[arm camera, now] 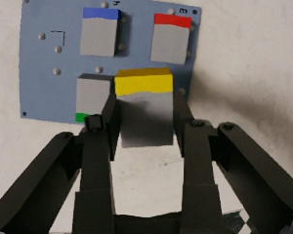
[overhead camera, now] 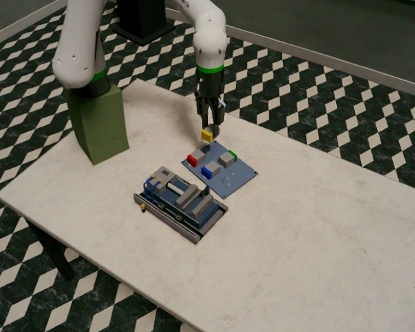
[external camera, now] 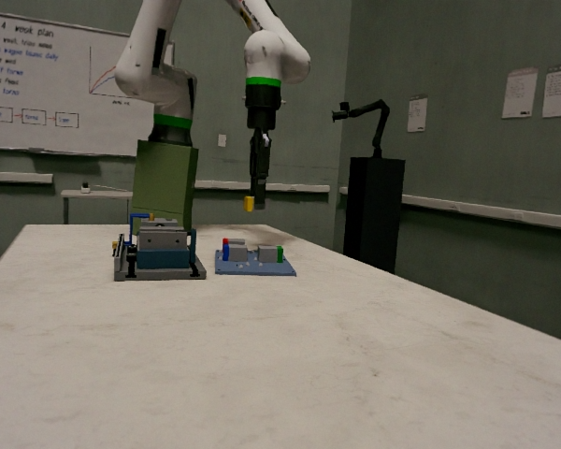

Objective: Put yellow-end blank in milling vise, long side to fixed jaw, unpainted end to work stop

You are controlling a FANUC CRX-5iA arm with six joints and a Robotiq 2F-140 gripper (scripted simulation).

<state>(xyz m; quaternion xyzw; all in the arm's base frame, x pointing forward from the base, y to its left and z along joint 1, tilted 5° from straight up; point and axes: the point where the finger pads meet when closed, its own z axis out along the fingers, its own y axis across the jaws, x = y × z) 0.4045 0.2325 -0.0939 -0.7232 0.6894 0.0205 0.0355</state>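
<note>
Now: hand 14 cm short of the dark work stop, 20 cm to the left of it and 9 cm above it. Round my hand: green-ended blank (7 cm ahead, 3 cm to the left, 16 cm below); then red-ended blank (3 cm behind, 5 cm to the right, 16 cm below); then yellow-ended grey blank (3 cm below).
</note>
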